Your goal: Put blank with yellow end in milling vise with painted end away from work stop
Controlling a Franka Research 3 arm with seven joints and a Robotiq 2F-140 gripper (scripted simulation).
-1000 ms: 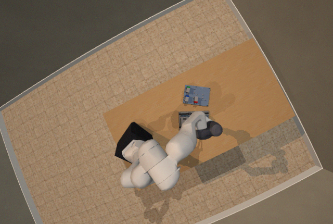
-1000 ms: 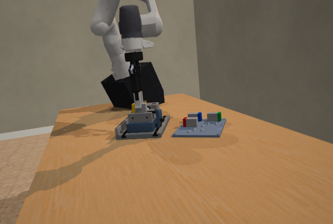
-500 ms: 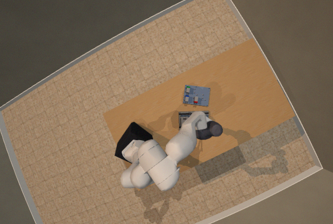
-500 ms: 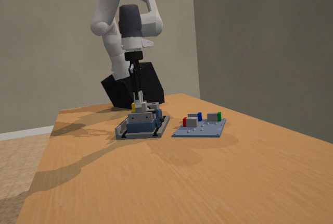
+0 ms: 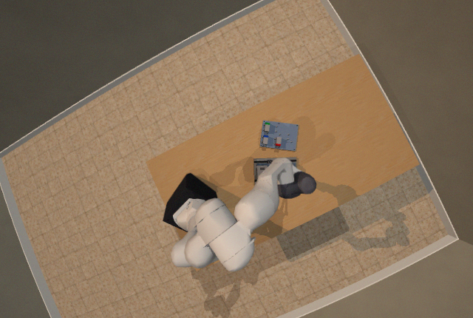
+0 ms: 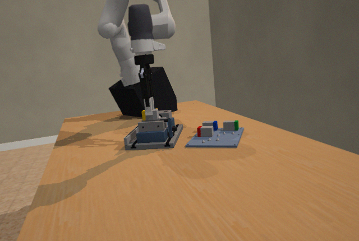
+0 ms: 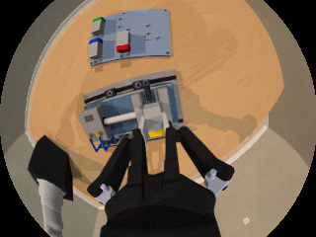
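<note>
Now: hand 4 cm above the yellow-ended blank. Also, from my hand: infeed plate: 12 cm ahead, 23 cm to the left, 15 cm below; red-ended blank: 8 cm ahead, 20 cm to the left, 13 cm below; blue-ended blank: 2 cm ahead, 26 cm to the left, 13 cm below.
</note>
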